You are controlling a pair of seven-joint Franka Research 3 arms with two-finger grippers.
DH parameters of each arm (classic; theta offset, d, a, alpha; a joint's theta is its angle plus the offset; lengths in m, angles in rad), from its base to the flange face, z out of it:
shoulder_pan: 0 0.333 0 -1.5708
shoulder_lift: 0 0 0 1.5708
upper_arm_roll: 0 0.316 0.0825 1.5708
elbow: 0 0 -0.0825 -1.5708
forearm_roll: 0 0.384 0 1.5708
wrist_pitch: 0 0 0.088 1.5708
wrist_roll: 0 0.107 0 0
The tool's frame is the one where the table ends.
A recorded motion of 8 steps. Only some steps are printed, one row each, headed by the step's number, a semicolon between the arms.
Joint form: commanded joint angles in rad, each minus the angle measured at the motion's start. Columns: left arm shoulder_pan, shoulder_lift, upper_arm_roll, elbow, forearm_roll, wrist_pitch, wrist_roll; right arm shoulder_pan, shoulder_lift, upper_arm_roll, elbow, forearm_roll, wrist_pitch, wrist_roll.
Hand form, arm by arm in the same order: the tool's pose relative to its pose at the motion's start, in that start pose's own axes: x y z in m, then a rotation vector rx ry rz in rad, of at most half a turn. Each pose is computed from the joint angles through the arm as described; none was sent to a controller.
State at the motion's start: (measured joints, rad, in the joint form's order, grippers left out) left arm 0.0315 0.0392 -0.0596 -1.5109 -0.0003 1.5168 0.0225; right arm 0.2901 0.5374 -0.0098 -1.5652 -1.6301 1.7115 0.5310
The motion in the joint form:
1: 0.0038 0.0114 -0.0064 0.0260 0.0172 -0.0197 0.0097; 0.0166 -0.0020 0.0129 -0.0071 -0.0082 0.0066 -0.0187
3: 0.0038 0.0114 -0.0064 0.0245 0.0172 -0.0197 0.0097; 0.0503 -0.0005 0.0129 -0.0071 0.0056 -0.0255 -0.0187
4: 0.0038 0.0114 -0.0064 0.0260 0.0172 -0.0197 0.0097; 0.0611 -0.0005 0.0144 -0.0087 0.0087 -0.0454 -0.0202
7: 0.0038 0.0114 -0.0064 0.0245 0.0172 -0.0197 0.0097; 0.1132 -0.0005 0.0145 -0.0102 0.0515 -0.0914 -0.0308
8: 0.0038 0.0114 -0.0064 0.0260 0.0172 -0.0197 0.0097; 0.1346 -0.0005 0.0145 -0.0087 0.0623 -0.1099 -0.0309
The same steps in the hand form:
1: 0.0015 -0.0008 -0.0041 0.0161 -0.0055 0.0111; 0.0048 -0.0025 -0.0191 0.0031 0.0375 -0.0244
3: 0.0015 -0.0008 -0.0034 0.0161 -0.0070 0.0111; 0.0070 -0.0032 -0.0390 -0.0014 0.0365 -0.0246
4: 0.0015 -0.0008 -0.0041 0.0161 -0.0055 0.0111; 0.0067 -0.0033 -0.0454 -0.0080 0.0298 -0.0272
7: 0.0015 -0.0008 -0.0034 0.0161 -0.0070 0.0111; 0.0072 -0.0057 -0.0768 0.0051 0.0208 -0.0372
8: 0.0015 -0.0008 -0.0041 0.0161 -0.0055 0.0111; 0.0077 -0.0052 -0.0897 0.0048 0.0208 -0.0358

